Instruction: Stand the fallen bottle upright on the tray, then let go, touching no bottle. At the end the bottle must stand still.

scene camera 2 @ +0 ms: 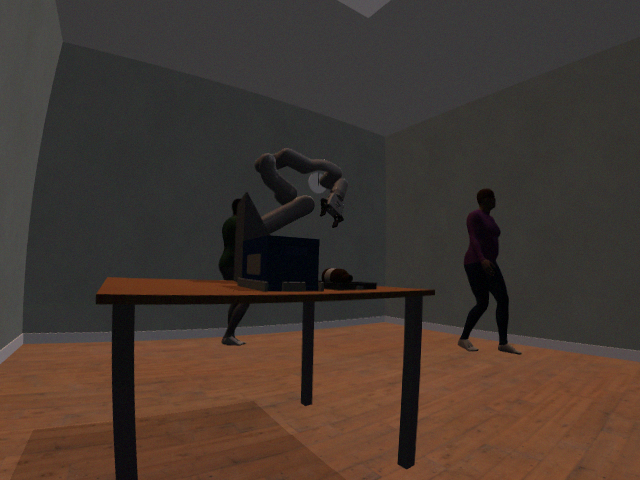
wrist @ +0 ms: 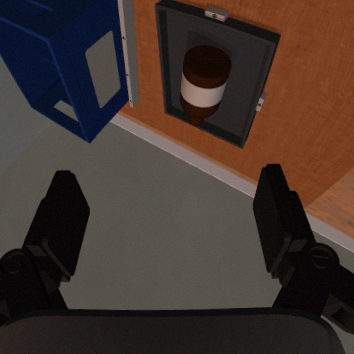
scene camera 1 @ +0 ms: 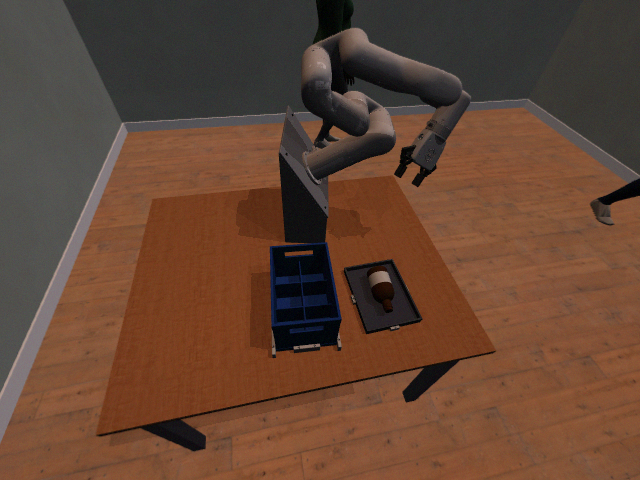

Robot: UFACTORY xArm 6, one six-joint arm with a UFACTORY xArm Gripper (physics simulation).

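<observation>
A brown bottle with a white label lies on its side in the dark tray. In scene camera 1 its neck points toward the table's front edge. In the wrist view its base faces the camera and the neck is partly hidden behind the body. My gripper is open and empty. It hangs high above the table, behind the tray and well apart from the bottle, with its fingers pointing down at a slant.
A blue crate with compartments stands beside the tray on the wooden table. Small light blocks sit at the crate's and tray's edges. The grey arm mount stands behind the crate. Two people are around the table.
</observation>
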